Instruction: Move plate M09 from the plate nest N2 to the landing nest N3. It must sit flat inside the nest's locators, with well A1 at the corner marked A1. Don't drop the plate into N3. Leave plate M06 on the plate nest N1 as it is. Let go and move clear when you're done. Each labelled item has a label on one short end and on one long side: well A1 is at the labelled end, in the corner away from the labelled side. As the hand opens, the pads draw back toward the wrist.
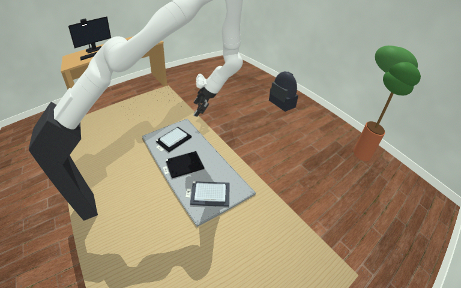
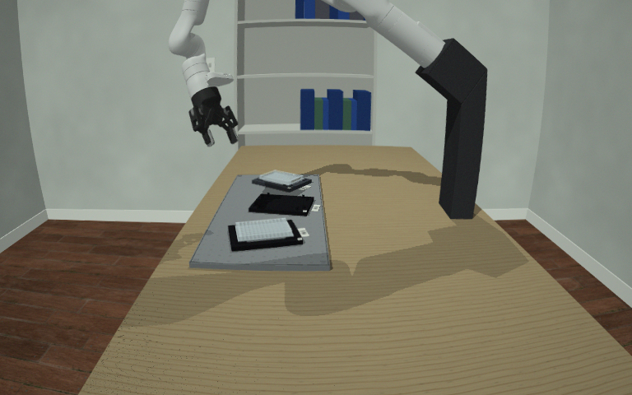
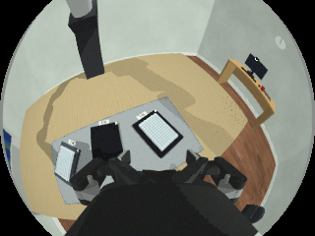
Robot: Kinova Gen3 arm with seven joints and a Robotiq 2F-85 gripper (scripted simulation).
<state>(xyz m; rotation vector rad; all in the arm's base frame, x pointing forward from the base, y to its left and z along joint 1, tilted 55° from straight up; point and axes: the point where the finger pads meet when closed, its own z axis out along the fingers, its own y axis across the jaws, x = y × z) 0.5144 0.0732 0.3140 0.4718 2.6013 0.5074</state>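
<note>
Now: hand 310 mm to the left of the plate, 190 mm above it and 170 mm past it. The rest, counted from my hand: plate nest N2: 310 mm to the right, 210 mm below, 170 mm behind; then black landing nest: 210 mm below, 150 mm behind, 90 mm to the right; then nest label: 240 mm to the right, 240 mm behind, 210 mm below.
</note>
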